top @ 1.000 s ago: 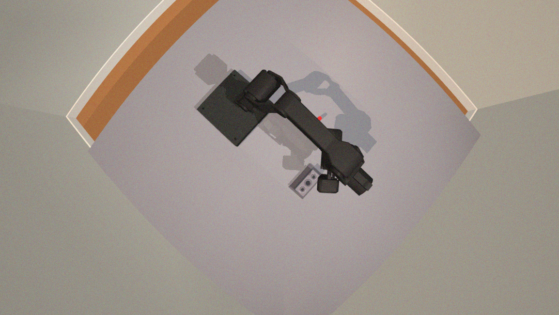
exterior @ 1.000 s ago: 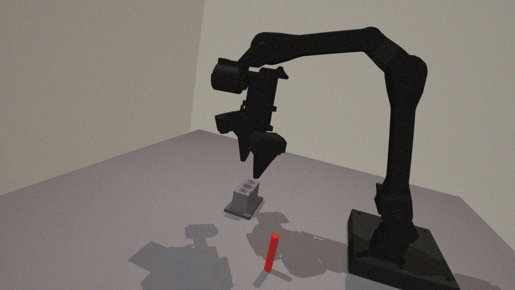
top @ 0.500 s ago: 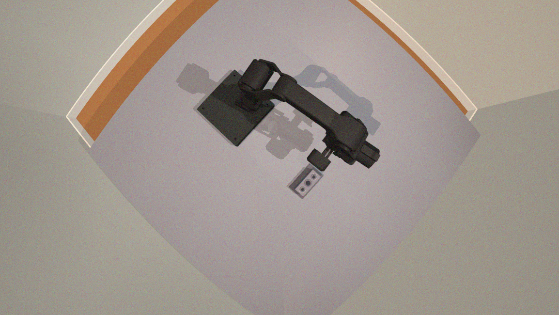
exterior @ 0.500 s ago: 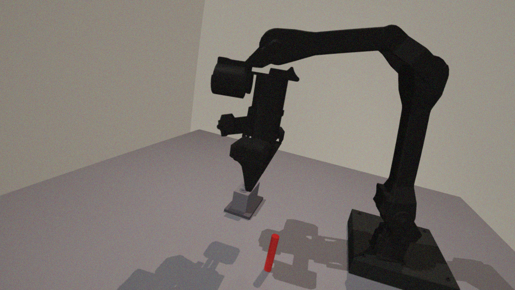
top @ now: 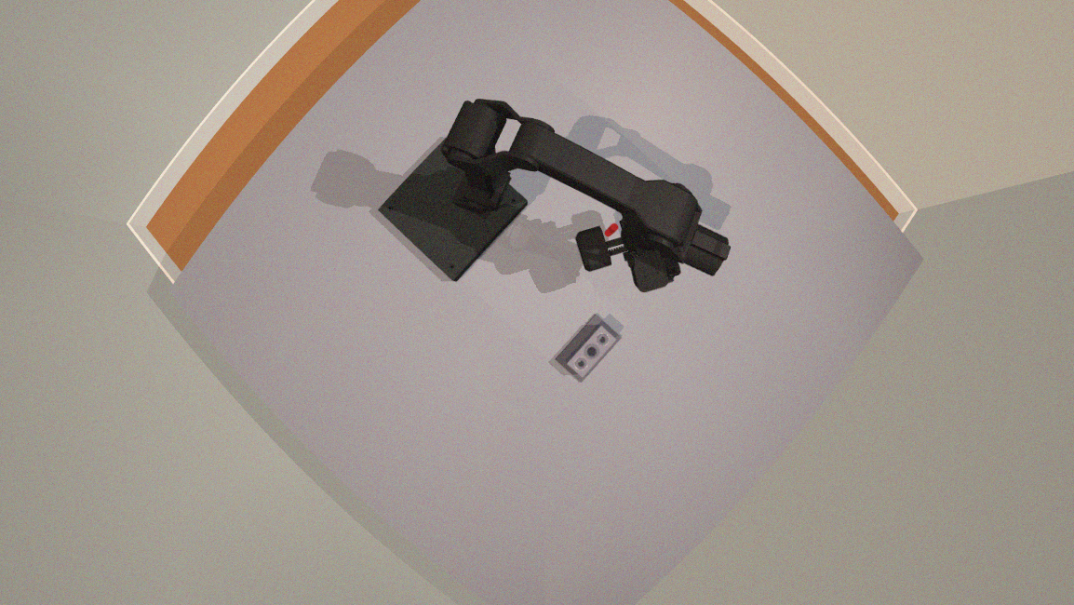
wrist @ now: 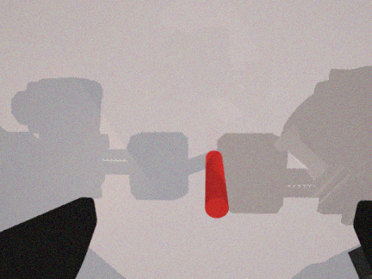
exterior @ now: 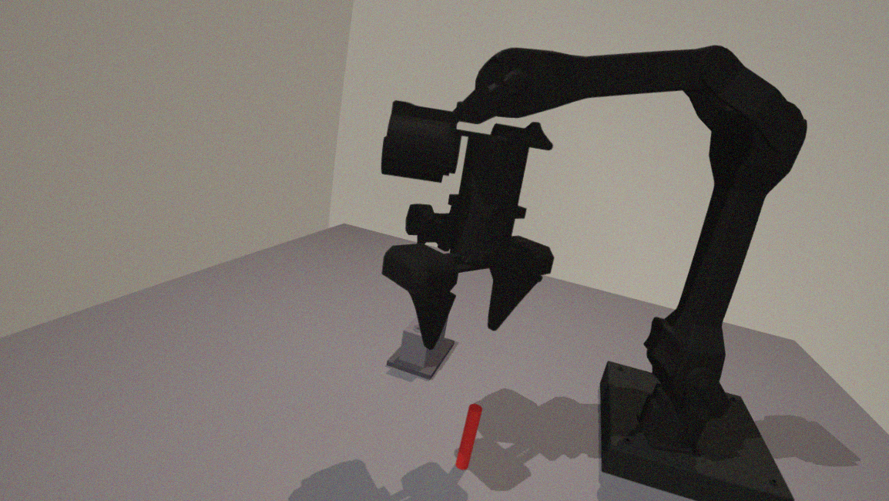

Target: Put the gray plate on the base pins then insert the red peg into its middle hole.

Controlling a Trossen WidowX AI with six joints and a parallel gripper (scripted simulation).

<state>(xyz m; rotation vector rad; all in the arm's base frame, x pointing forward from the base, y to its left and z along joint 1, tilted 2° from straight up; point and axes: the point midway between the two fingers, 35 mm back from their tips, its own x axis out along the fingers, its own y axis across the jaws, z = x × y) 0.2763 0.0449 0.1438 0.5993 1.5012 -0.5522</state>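
The red peg is 10 cm below my gripper tip, 3 cm to the left of it and 3 cm behind it. Also, from my gripper tip: base (19 cm to the right, 14 cm below, 5 cm ahead); gray plate (19 cm to the right, 10 cm below, 6 cm ahead).
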